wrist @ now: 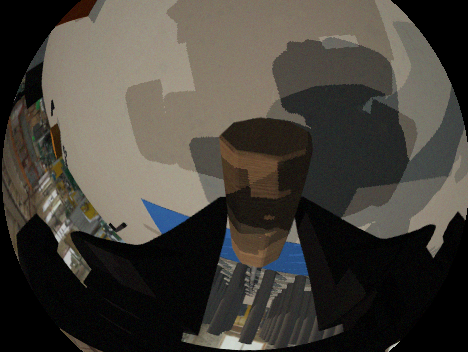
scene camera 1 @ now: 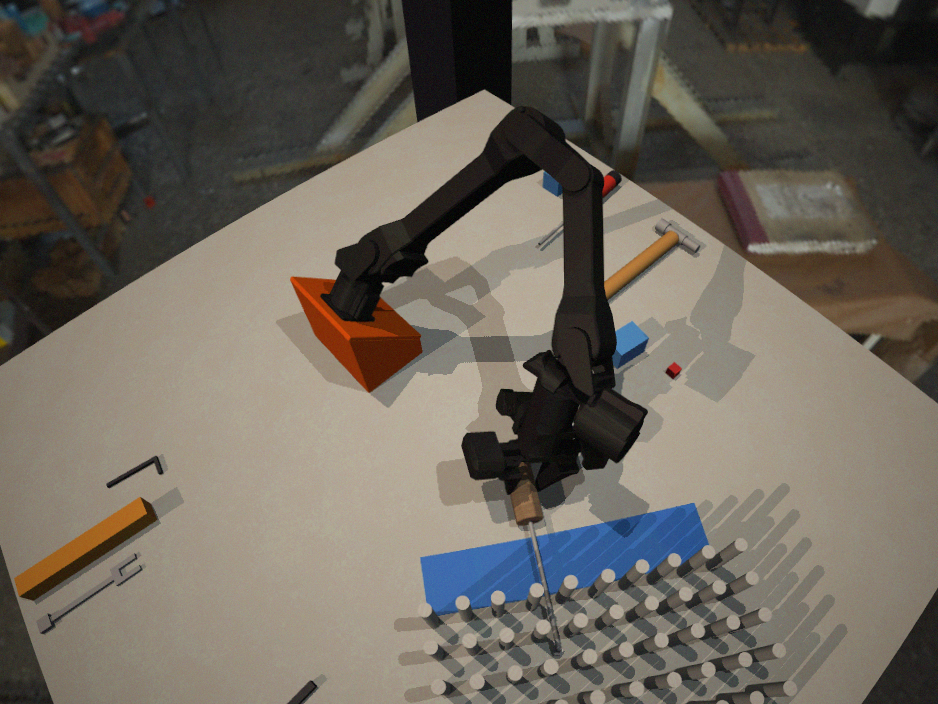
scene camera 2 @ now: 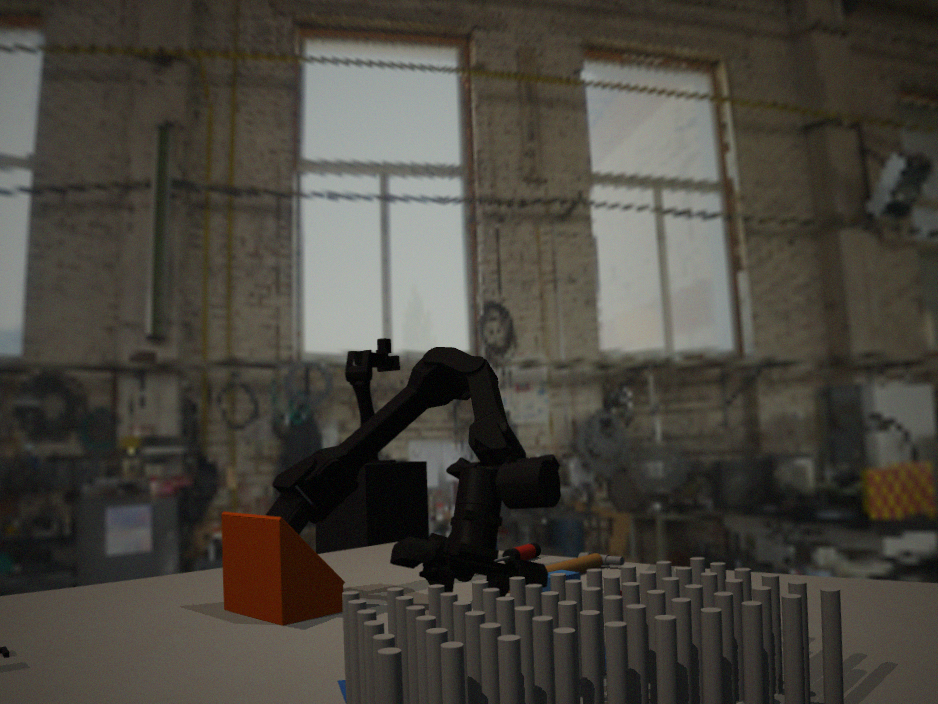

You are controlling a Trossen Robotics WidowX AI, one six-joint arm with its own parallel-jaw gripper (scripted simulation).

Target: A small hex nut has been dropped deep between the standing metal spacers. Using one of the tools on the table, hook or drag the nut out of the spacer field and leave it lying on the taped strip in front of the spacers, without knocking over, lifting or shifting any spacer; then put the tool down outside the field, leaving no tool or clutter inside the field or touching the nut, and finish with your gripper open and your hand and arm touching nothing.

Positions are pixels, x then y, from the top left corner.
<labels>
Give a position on a hammer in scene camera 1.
At 672, 236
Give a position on a blue block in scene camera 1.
At 631, 340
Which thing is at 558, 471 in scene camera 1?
The gripper.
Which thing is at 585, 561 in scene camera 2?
A hammer.
</labels>
